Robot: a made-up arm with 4 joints.
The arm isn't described. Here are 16 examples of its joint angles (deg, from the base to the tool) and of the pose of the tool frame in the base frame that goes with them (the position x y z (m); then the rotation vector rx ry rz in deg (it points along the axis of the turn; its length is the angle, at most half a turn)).
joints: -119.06 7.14 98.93 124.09
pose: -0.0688 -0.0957 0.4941 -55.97 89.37 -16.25
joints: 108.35 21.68 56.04 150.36
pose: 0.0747 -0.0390 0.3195 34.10 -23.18 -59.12
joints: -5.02 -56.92 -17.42 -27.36
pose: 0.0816 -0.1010 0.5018 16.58 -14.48 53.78
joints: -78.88 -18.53 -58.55 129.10
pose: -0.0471 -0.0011 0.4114 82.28 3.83 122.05
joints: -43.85 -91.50 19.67 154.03
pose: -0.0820 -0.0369 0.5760 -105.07 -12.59 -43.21
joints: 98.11 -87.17 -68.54 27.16
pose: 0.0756 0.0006 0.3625 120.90 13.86 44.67
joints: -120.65 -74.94 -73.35 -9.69
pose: -0.0850 -0.0547 0.4839 107.94 116.20 -73.70
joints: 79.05 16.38 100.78 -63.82
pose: 0.1821 -0.0192 0.4969 -81.38 115.99 -85.76
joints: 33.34 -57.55 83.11 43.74
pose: 0.0777 0.0116 0.4773 85.98 3.78 -79.95
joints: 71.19 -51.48 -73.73 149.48
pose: 0.0772 -0.0283 0.5326 -138.19 -36.99 24.79
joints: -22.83 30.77 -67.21 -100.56
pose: 0.0142 -0.0164 0.6231 -121.25 21.26 42.78
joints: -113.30 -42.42 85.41 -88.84
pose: -0.0816 -0.1149 0.3834 20.23 -33.62 -5.60
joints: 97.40 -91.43 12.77 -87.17
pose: 0.1064 -0.1184 0.3916 24.25 87.79 32.03
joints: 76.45 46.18 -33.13 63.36
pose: 0.0829 -0.0681 0.4968 34.67 101.83 -33.21
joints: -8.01 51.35 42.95 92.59
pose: 0.0507 -0.0671 0.4793 37.33 -61.88 -32.36
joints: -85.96 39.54 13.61 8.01
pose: -0.0797 -0.0860 0.4134 19.48 -56.18 -25.17
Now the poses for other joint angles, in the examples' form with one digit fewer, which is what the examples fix.
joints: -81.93 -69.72 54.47 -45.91
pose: -0.015 -0.099 0.445 29.1 -49.8 33.9
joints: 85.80 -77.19 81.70 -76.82
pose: 0.108 -0.113 0.454 29.9 141.8 -16.8
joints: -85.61 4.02 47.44 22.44
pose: -0.021 -0.059 0.422 62.8 -81.2 -6.6
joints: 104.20 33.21 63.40 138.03
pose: 0.071 -0.062 0.336 22.4 -14.1 -46.1
